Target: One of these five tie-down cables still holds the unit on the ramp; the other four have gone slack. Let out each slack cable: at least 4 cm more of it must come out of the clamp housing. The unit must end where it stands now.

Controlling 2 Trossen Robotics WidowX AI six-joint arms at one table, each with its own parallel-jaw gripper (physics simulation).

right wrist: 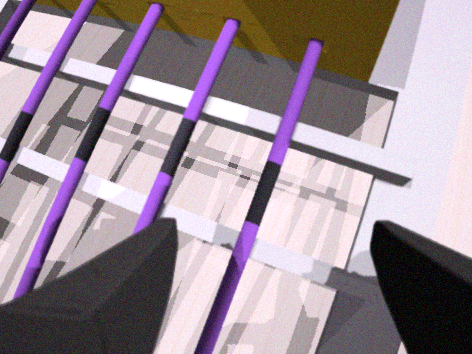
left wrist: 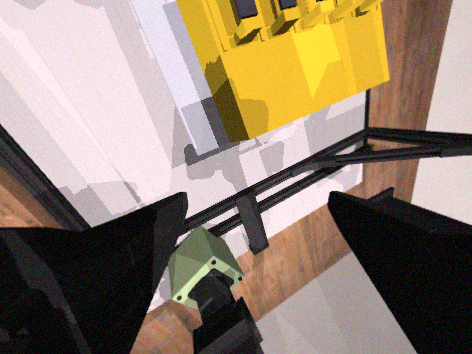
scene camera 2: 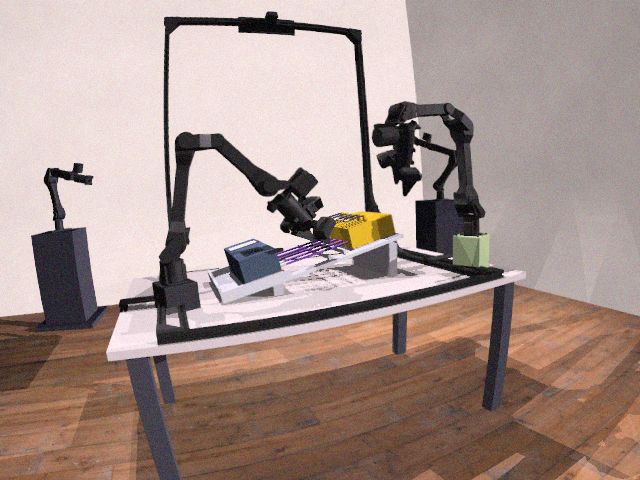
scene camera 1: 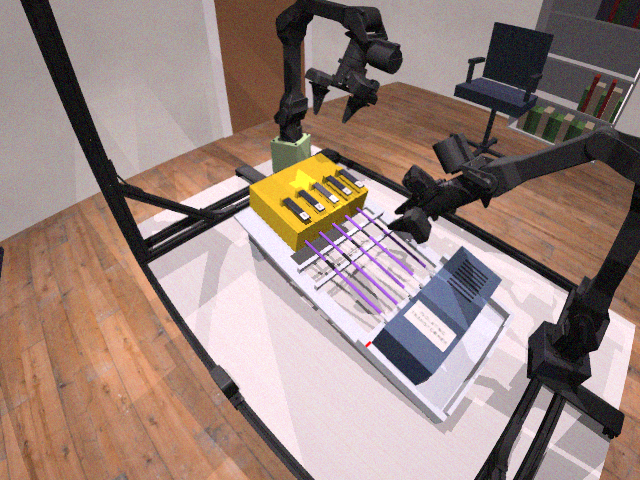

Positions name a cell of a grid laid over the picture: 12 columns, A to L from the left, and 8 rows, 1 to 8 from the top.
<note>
My left gripper (scene camera 1: G2) is open, holding nothing. My right gripper (scene camera 1: H4) is open, with nothing in its grasp. Further things: a white crossbar (right wrist: I4) and a white crossbar (right wrist: H6).
My left gripper is seen too in the left wrist view (left wrist: G5) and in scene camera 2 (scene camera 2: H4). My right gripper is seen too in the right wrist view (right wrist: H6) and in scene camera 2 (scene camera 2: G5).
</note>
